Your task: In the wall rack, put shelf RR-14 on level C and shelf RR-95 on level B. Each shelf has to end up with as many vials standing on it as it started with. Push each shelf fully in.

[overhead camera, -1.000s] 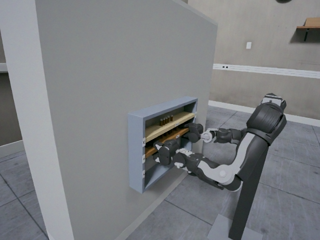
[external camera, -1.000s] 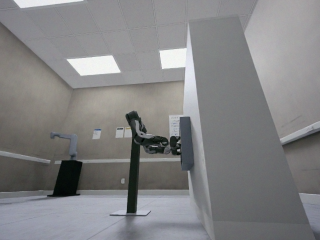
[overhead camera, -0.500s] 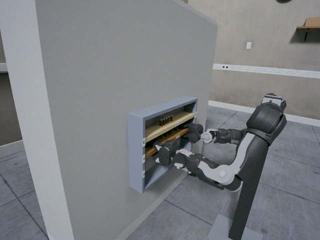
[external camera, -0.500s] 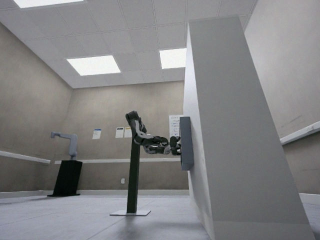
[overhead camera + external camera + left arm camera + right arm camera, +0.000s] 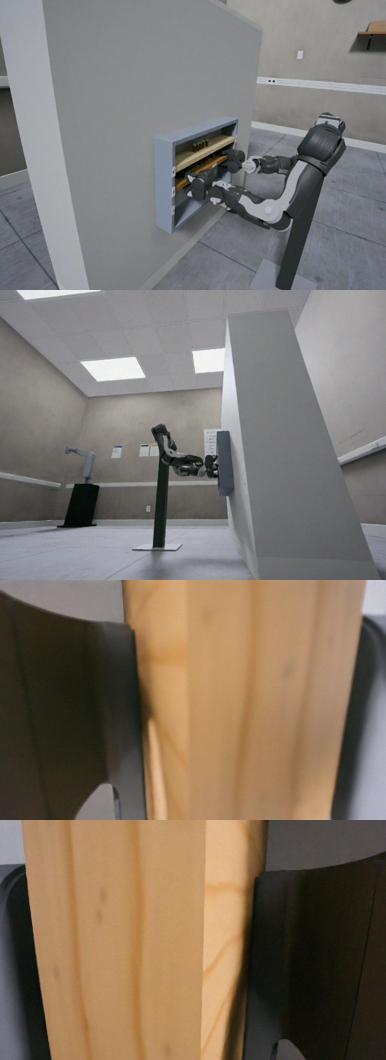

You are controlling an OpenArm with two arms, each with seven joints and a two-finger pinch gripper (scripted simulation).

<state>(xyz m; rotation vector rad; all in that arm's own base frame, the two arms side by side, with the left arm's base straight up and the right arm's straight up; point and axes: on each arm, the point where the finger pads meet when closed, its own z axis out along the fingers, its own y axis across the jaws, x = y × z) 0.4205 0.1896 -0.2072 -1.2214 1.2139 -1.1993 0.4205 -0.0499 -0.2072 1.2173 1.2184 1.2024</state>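
Note:
The blue-grey wall rack lies 15 cm to the right of my left hand. From my left hand the other things lie so: pale shelf 16 cm to the right, 7 cm above, 2 cm behind; grey wall 22 cm to the right, 19 cm ahead, 8 cm above; orange-brown shelf 17 cm to the right, 2 cm behind.
My right gripper is now 20 mm past the orange-brown shelf and 130 mm to the right of it. Round my right hand: pale shelf (20 mm behind, 140 mm to the left, 70 mm above); blue-grey wall rack (150 mm to the left); grey wall (190 mm ahead, 80 mm to the left, 80 mm above).

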